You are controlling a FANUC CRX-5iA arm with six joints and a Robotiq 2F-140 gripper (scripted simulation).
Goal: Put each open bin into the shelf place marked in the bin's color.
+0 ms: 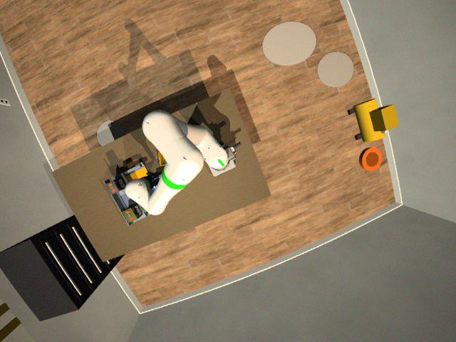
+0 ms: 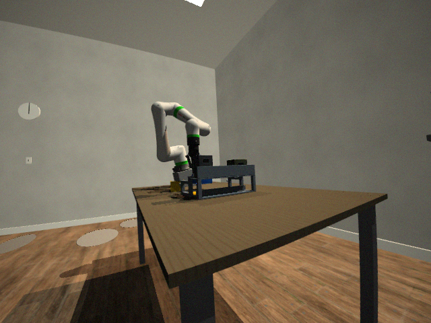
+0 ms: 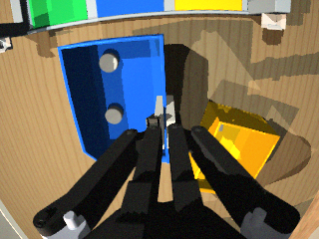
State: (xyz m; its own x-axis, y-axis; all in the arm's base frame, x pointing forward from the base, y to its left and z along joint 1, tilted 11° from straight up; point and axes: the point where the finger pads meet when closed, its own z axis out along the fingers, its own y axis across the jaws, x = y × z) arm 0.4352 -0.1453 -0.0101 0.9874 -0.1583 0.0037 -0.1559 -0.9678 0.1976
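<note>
My hand is 5 cm to the right of the blue bin and 4 cm above it. The rest, counted from my hand: yellow bin: 14 cm behind, 7 cm to the right, 9 cm below; then blue mark: 21 cm ahead, 1 cm to the left, 12 cm below; then yellow mark: 19 cm ahead, 10 cm to the right, 12 cm below.
</note>
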